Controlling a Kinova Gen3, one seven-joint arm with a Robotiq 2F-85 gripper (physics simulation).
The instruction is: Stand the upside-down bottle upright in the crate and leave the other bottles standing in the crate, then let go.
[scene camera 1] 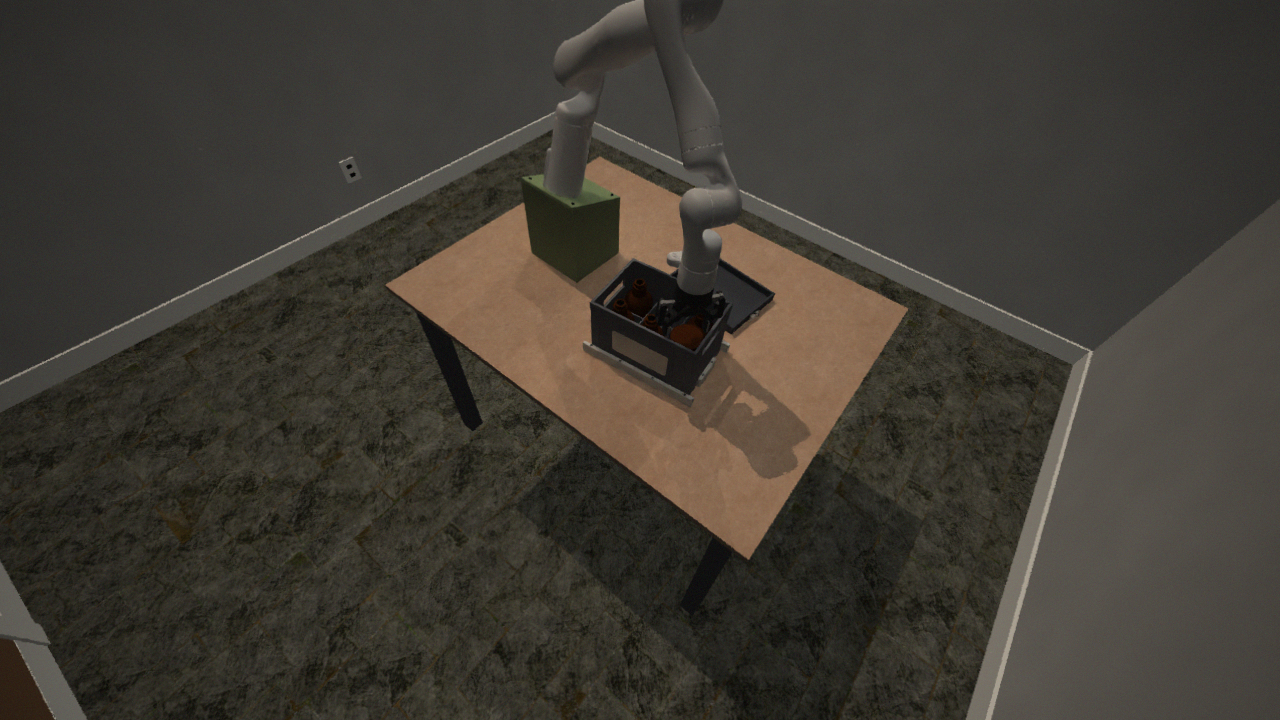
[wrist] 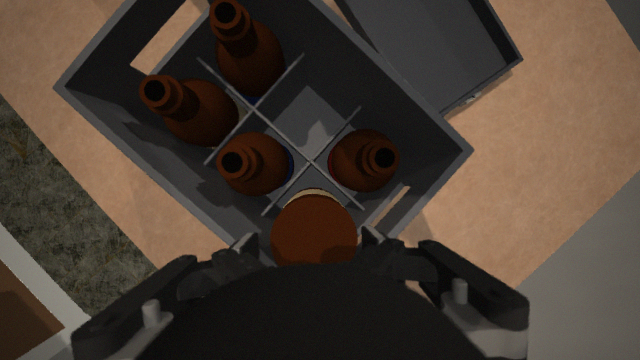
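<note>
The upside-down bottle point(scene camera 1: 687, 334) point(wrist: 314, 230) stands with its flat round base up in an end corner compartment of the dark grey crate point(scene camera 1: 617, 327) point(wrist: 425, 117). Four other compartments hold upright brown bottles with open mouths: one point(wrist: 365, 160) beside it, one point(wrist: 255, 164) on its other side, and two at the far end, one point(wrist: 200, 112) and one point(wrist: 252, 60) point(scene camera 1: 639, 295). One compartment is empty. My gripper point(wrist: 310, 241) is open, its fingertips on either side of the upside-down bottle's base in the wrist view. Contact cannot be told; the arm partly hides the crate in the scene view.
A shallow dark tray point(scene camera 1: 750, 293) point(wrist: 435, 50) lies beside the crate's long side. A light base strip point(scene camera 1: 637, 368) runs around the crate's foot. The green block point(scene camera 1: 572, 228) under the arm stands on the wooden table point(scene camera 1: 501, 313). The crate walls rise around the bottles.
</note>
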